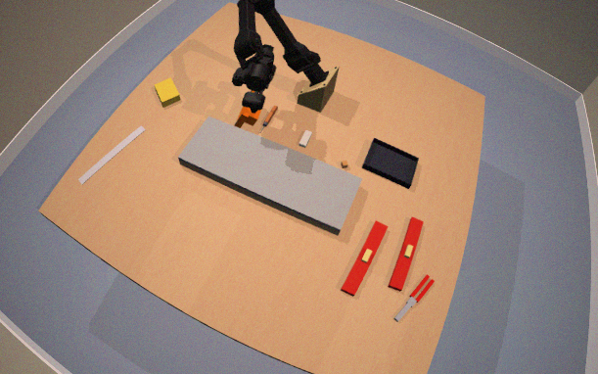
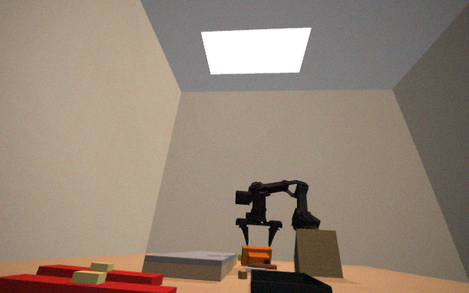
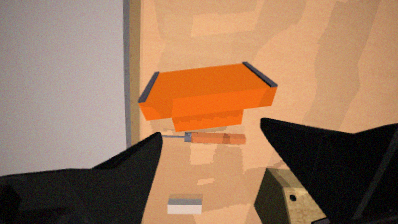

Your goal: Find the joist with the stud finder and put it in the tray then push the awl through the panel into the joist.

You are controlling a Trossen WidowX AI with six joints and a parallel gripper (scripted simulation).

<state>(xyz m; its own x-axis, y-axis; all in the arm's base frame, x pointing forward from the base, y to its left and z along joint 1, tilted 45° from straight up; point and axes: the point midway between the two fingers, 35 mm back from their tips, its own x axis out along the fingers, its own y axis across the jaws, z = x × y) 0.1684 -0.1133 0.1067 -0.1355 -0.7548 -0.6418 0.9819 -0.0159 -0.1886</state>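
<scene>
The orange stud finder is 2 cm behind my gripper tip, 1 cm to the right of it and 5 cm below it. Round my gripper tip: white block 4 cm ahead, 18 cm to the left, 7 cm below; square indicator 3 cm behind, 6 cm below; awl 1 cm ahead, 4 cm to the left, 7 cm below.
</scene>
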